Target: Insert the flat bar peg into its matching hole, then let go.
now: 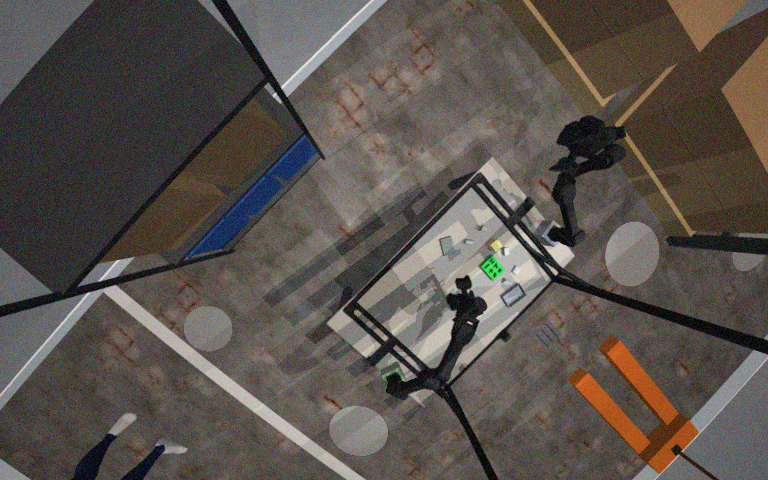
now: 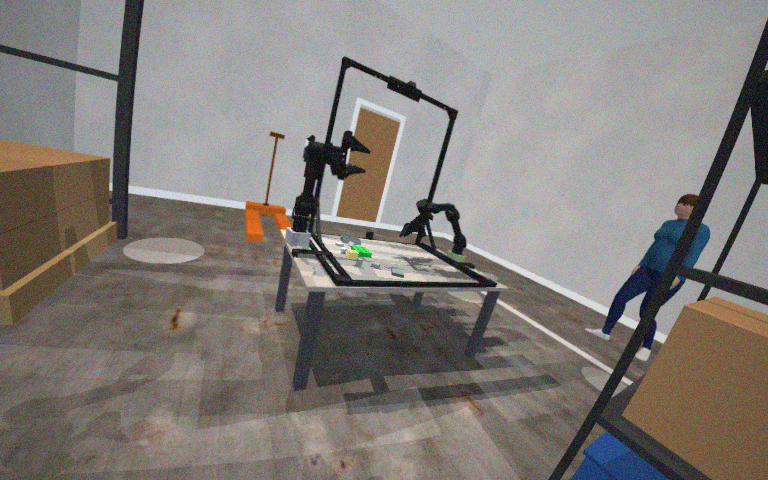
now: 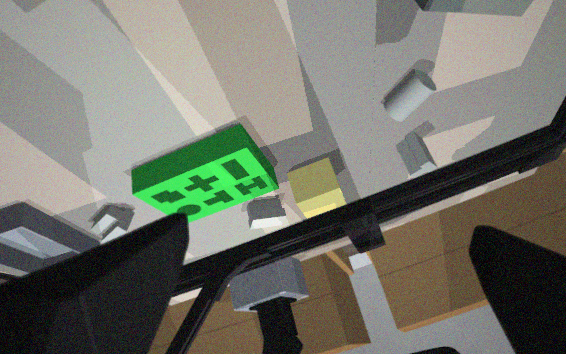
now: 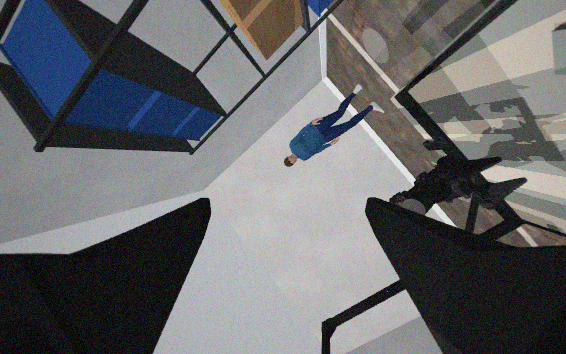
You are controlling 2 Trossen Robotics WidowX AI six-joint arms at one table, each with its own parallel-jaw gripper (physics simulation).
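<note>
A green block [image 1: 492,267] [image 2: 361,250] [image 3: 194,165] with several shaped holes lies on the table [image 1: 349,329] [image 2: 308,278]; one of the holes is a plain bar-shaped slot [image 3: 235,168]. Several small grey pegs lie around the block, among them one close beside it [image 3: 265,211] and a cylinder [image 3: 408,93]. I cannot tell which one is the flat bar peg. My left gripper [image 1: 464,282] [image 2: 408,230] is open and empty, a little short of the block. My right gripper [image 1: 579,135] [image 2: 365,160] [image 4: 289,204] is open and empty, raised high off the table's end.
A yellow cube [image 1: 496,245] [image 2: 352,254] [image 3: 317,189] sits next to the green block. A flat grey slab [image 1: 447,245] [image 2: 397,271] and a grey tray [image 1: 513,295] lie on the table. A black frame [image 1: 430,224] [image 2: 439,167] rims the table. A person [image 4: 317,137] walks nearby.
</note>
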